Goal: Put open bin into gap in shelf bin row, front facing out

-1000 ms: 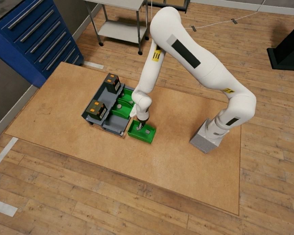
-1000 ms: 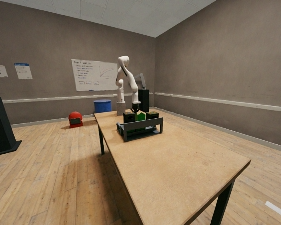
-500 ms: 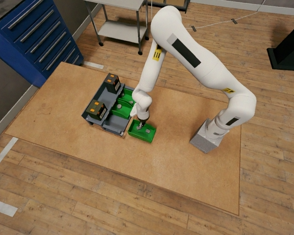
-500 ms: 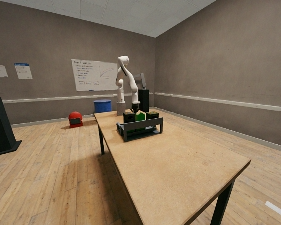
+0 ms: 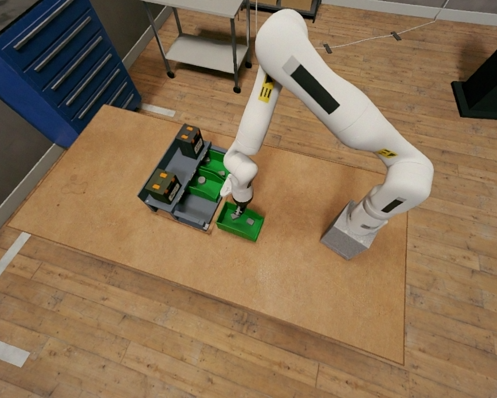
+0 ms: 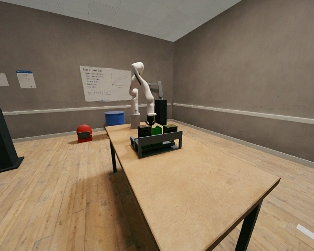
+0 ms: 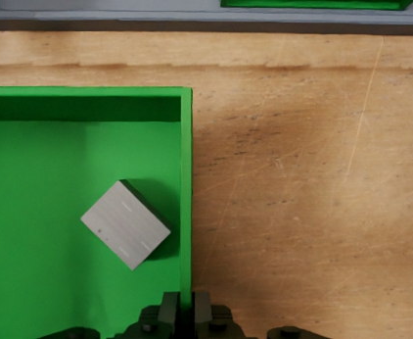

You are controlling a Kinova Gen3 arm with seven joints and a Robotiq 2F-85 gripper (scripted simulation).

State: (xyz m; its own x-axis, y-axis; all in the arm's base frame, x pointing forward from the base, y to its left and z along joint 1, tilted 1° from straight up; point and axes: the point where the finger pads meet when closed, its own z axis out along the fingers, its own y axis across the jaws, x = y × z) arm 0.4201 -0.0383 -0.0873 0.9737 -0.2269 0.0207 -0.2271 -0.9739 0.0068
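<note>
Now: the grey part 6 cm below my hand, 4 cm ahead of it and 2 cm to the left of it. The rest, counted from my hand: grey shelf 23 cm ahead, 12 cm to the right, 4 cm below.
</note>
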